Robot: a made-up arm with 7 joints. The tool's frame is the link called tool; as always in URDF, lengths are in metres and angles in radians. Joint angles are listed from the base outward.
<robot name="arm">
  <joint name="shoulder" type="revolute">
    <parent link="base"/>
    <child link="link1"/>
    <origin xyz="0 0.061 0" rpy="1.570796 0 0"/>
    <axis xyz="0 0 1"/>
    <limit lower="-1.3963" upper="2"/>
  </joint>
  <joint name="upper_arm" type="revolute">
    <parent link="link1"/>
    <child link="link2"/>
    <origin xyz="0 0 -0.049" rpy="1.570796 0 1.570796"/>
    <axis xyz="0 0 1"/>
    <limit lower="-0.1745" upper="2"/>
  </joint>
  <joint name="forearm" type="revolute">
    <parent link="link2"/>
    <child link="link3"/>
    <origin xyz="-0.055 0 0" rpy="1.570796 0 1.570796"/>
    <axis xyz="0 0 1"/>
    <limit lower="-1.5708" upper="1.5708"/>
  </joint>
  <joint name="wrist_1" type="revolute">
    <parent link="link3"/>
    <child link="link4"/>
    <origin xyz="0 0 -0.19" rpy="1.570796 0 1.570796"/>
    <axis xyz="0 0 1"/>
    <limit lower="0" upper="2.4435"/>
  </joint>
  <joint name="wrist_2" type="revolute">
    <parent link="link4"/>
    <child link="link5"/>
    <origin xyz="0 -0.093 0" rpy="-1.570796 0 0"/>
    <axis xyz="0 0 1"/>
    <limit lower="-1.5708" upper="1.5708"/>
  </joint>
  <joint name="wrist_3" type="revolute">
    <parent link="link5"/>
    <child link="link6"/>
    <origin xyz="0 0 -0.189" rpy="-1.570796 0 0"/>
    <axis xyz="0 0 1"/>
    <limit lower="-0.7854" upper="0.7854"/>
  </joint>
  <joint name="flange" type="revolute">
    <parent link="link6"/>
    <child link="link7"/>
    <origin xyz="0 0 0" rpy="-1.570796 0 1.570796"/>
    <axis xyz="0 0 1"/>
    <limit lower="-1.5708" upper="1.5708"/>
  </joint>
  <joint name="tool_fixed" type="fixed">
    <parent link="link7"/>
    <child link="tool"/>
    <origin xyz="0 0 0" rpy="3.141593 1.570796 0"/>
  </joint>
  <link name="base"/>
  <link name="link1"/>
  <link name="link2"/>
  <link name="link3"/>
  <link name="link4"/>
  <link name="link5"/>
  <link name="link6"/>
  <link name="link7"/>
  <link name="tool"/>
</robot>
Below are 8 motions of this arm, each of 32 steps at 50 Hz.
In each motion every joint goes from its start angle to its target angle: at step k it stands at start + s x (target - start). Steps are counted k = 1, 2, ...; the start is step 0. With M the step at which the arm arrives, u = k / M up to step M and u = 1 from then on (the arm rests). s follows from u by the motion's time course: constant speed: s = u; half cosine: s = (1 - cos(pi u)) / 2; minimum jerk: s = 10 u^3 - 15 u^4 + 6 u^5.
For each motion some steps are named. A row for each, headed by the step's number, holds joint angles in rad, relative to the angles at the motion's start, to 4 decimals.
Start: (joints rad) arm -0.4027 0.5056 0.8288 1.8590 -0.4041 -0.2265 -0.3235
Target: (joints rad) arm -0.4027 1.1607 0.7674 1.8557 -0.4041 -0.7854 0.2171
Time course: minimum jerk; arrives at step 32
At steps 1, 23, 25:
1: 0.0000 0.0002 0.0000 0.0000 0.0000 -0.0002 0.0002
23: 0.0000 0.5639 -0.0529 -0.0028 0.0000 -0.4811 0.4654
25: 0.0000 0.6071 -0.0569 -0.0031 0.0000 -0.5179 0.5010

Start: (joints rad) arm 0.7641 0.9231 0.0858 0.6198 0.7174 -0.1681 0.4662
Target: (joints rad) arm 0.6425 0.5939 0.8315 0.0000 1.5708 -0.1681 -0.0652
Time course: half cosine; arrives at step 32
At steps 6, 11, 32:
6: -0.0102 -0.0277 0.0628 -0.0522 0.0719 0.0000 -0.0448
11: -0.0321 -0.0870 0.1971 -0.1638 0.2256 0.0000 -0.1404
32: -0.1216 -0.3292 0.7457 -0.6198 0.8534 0.0000 -0.5314

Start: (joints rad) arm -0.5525 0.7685 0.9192 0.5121 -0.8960 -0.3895 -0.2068
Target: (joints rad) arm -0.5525 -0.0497 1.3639 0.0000 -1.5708 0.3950 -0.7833
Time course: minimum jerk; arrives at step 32
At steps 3, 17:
3: 0.0000 -0.0058 0.0032 -0.0036 -0.0048 0.0056 -0.0041
17: 0.0000 -0.4569 0.2483 -0.2860 -0.3768 0.4381 -0.3219

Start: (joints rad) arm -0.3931 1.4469 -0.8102 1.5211 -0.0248 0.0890 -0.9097
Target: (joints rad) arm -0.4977 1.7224 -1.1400 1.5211 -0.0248 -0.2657 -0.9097
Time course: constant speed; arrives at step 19
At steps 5, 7, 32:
5: -0.0275 0.0725 -0.0868 0.0000 0.0000 -0.0933 0.0000
7: -0.0385 0.1015 -0.1215 0.0000 0.0000 -0.1307 0.0000
32: -0.1046 0.2755 -0.3298 0.0000 0.0000 -0.3547 0.0000

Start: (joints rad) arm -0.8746 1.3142 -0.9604 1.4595 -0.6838 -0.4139 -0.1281
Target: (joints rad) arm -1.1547 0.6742 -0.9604 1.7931 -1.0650 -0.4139 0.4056
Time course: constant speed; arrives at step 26
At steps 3, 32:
3: -0.0323 -0.0738 0.0000 0.0385 -0.0440 0.0000 0.0616
32: -0.2801 -0.6400 0.0000 0.3336 -0.3812 0.0000 0.5337

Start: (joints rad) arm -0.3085 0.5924 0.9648 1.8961 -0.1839 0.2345 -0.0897
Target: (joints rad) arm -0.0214 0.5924 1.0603 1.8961 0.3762 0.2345 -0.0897
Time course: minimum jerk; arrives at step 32
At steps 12, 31, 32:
12: 0.0790 0.0000 0.0263 0.0000 0.1541 0.0000 0.0000
31: 0.2870 0.0000 0.0955 0.0000 0.5599 0.0000 0.0000
32: 0.2871 0.0000 0.0955 0.0000 0.5601 0.0000 0.0000

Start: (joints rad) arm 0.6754 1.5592 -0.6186 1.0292 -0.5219 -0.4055 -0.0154
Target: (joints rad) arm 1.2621 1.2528 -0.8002 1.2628 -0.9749 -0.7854 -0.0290
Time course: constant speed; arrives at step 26
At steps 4, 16, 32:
4: 0.0903 -0.0471 -0.0279 0.0359 -0.0697 -0.0584 -0.0021
16: 0.3610 -0.1886 -0.1118 0.1438 -0.2788 -0.2338 -0.0084
32: 0.5867 -0.3064 -0.1816 0.2336 -0.4530 -0.3799 -0.0136

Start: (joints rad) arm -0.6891 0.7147 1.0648 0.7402 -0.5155 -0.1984 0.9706
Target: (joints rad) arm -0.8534 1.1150 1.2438 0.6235 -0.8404 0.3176 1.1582
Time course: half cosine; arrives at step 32
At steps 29, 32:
29: -0.1608 0.3917 0.1751 -0.1142 -0.3179 0.5049 0.1836
32: -0.1643 0.4003 0.1790 -0.1167 -0.3249 0.5160 0.1876

